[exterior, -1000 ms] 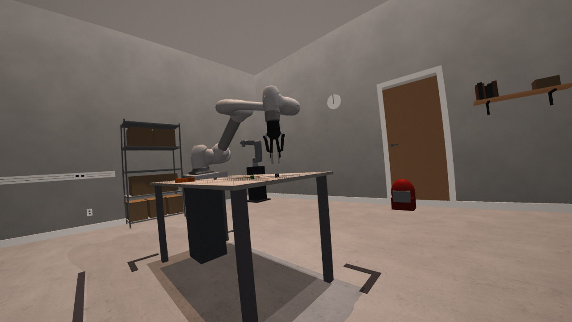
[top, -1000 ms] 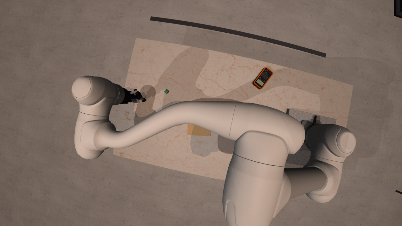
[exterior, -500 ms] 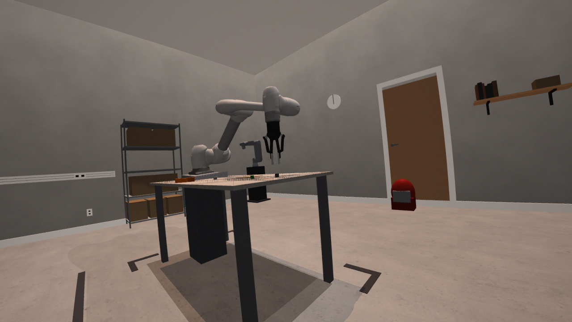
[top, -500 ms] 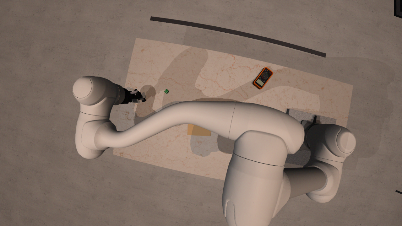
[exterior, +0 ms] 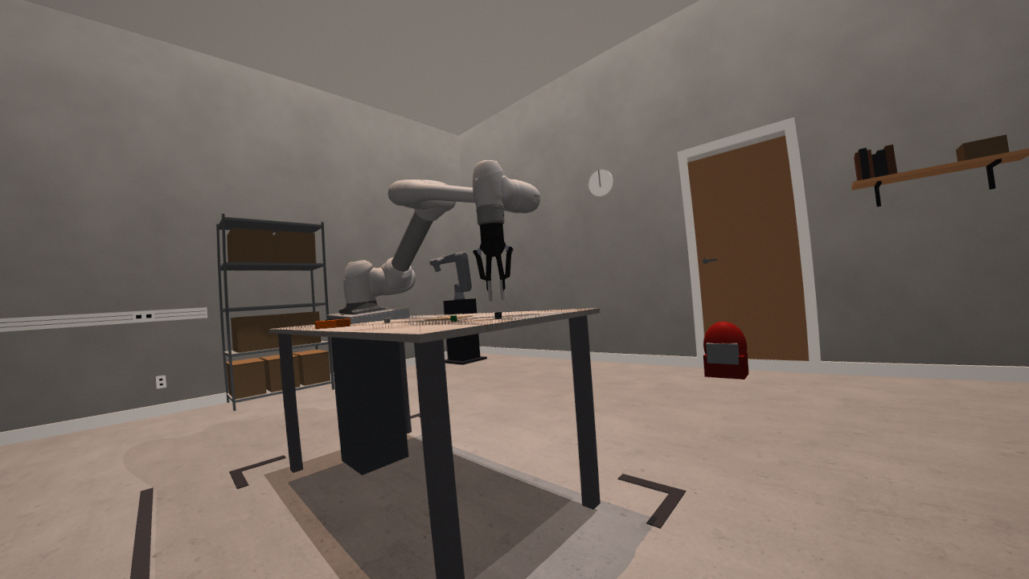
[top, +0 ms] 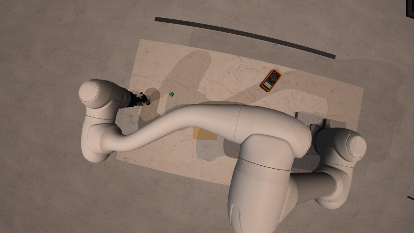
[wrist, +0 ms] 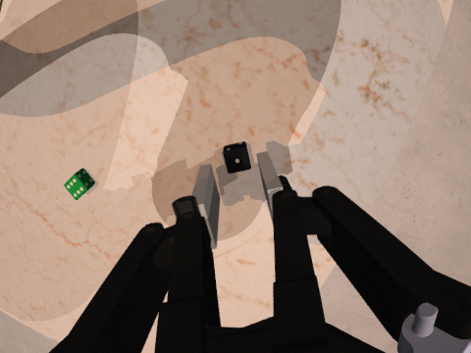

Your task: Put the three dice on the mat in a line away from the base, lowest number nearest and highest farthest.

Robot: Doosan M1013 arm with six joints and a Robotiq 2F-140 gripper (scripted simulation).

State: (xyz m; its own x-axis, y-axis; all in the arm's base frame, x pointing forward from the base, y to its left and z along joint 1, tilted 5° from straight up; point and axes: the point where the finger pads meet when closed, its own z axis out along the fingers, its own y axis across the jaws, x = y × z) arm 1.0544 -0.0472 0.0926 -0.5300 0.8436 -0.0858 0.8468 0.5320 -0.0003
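My hand is 80 mm above the black die. The rest, counted from my hand: white die (570 mm behind, 80 mm below, 70 mm to the right); then mat (360 mm behind, 90 mm to the left, 90 mm below); then green die (130 mm behind, 80 mm below, 70 mm to the right).
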